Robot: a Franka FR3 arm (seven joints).
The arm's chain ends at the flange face. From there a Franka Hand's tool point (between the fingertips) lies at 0.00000 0.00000 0.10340 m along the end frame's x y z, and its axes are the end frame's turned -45 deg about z.
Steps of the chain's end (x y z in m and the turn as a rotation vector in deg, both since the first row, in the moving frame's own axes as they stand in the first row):
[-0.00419 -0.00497 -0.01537 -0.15 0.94 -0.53]
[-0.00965 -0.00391 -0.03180 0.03 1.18 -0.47]
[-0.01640 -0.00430 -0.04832 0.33 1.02 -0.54]
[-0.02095 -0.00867 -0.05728 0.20 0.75 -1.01]
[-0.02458 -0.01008 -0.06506 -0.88 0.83 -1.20]
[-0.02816 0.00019 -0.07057 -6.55 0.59 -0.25]
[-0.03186 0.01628 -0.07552 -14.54 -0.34 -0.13]
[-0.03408 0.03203 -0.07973 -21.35 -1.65 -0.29]
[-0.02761 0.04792 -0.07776 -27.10 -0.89 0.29]
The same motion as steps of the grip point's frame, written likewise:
[0.00157 -0.00509 -0.01538 -0.77 0.56 -0.53]
[-0.00251 -0.00813 -0.03182 -0.81 0.86 -0.47]
[-0.00683 -0.01376 -0.04834 -0.49 0.95 -0.54]
[-0.00746 -0.02025 -0.05729 -0.39 0.67 -1.01]
[-0.01029 -0.02233 -0.06508 -1.21 -0.04 -1.20]
[-0.02762 -0.01067 -0.07125 -5.05 -4.21 -0.25]
[-0.05280 0.00693 -0.07883 -10.04 -10.52 -0.13]
[-0.07536 0.02318 -0.08687 -13.93 -16.26 -0.29]
[-0.08789 0.04648 -0.08912 -18.53 -19.79 0.29]

